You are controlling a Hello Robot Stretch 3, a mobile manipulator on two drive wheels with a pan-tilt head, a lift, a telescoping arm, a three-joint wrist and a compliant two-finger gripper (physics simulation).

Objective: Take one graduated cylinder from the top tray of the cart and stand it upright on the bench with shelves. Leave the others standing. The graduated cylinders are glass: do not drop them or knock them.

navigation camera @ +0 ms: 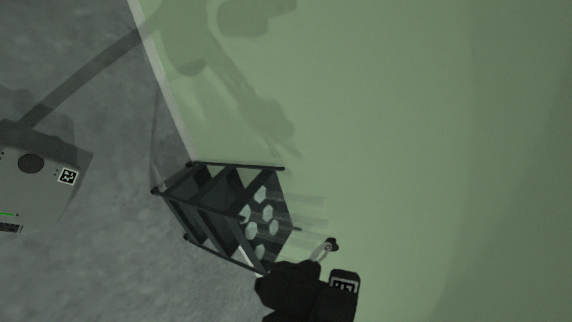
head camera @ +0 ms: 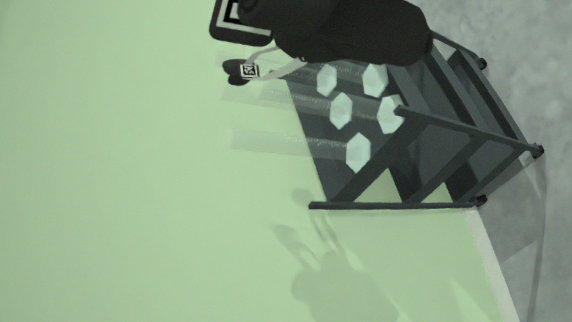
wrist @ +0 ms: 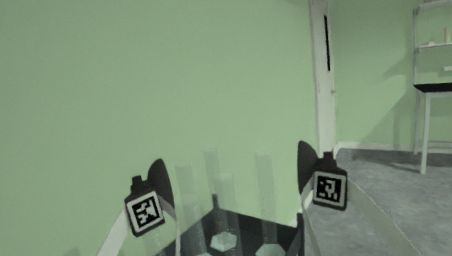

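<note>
Several clear graduated cylinders with pale hexagonal bases stand upright on the top tray of the dark cart. My gripper is open, with its fingers well apart in the wrist view. It is near the height of the cylinders' tops, at one side of the cart. In the wrist view, cylinders show in the gap between the fingers, lower and beyond them; the exact distance is unclear. My wrist hides part of the tray in the head view. The bench with shelves shows partly at the right.
The cart's post rises above the tray edge, close to the green wall. My base is on the grey floor. A white door frame stands between the cart and the bench. Small items are on a bench shelf.
</note>
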